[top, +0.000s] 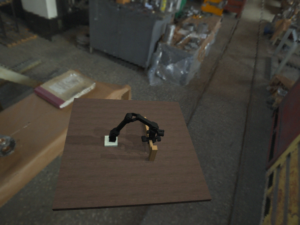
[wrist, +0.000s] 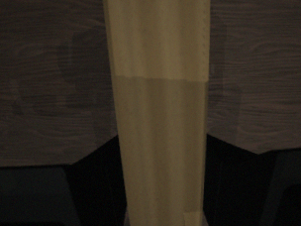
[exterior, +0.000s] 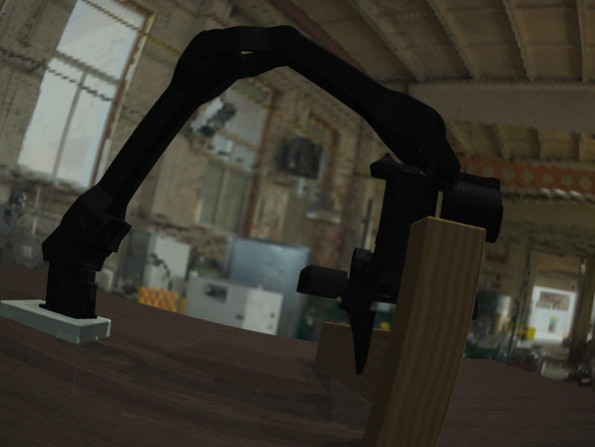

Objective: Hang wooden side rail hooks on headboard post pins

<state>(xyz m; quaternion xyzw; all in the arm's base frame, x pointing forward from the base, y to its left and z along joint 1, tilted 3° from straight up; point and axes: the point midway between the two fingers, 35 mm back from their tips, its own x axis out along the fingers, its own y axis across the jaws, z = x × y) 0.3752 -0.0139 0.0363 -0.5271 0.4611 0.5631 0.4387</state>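
Right now the wooden headboard post is 20 mm ahead of my gripper tip, 150 mm to the right of it and 40 mm above it.
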